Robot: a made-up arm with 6 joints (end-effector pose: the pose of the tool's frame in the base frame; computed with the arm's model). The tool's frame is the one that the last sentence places. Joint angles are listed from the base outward.
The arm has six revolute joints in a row. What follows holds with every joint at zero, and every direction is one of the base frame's.
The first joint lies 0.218 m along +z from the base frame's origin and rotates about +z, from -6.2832 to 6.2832 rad.
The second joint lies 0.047 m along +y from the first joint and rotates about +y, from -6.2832 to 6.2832 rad.
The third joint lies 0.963 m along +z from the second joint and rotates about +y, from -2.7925 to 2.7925 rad.
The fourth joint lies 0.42 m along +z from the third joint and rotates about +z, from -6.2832 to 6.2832 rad.
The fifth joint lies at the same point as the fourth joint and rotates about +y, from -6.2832 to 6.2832 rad.
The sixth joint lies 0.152 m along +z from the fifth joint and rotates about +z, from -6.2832 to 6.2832 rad.
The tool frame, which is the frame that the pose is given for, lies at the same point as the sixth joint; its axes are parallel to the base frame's.
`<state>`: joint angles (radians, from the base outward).
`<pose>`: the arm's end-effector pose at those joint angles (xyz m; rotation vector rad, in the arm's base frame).
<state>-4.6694 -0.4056 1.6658 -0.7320 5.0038 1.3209</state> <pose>-0.1454 0.0222 1.3477 -0.9406 -0.1640 2.5628</pose>
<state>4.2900 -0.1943 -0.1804 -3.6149 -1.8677 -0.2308</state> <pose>0.0656 0.1930 1.5597 0.5761 -1.4422 0.5034</pose>
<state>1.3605 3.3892 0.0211 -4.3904 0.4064 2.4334</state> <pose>-0.1782 -0.3365 -1.2602 3.0535 0.1889 -0.6287</pose>
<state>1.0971 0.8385 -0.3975 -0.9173 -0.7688 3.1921</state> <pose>0.2867 0.8463 1.3679 0.7158 -0.4109 -2.6663</pose>
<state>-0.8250 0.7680 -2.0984 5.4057 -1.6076 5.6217</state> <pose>0.2855 -0.0676 0.9151 0.3658 2.4732 1.0306</pose>
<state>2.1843 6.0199 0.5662 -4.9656 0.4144 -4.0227</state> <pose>-0.0470 -0.1178 1.6769 0.0481 -0.5697 -0.4458</pose>
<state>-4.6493 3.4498 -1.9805 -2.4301 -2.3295 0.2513</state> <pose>-0.1207 0.0226 -0.7508 1.7902 2.0524 -1.3145</pose>
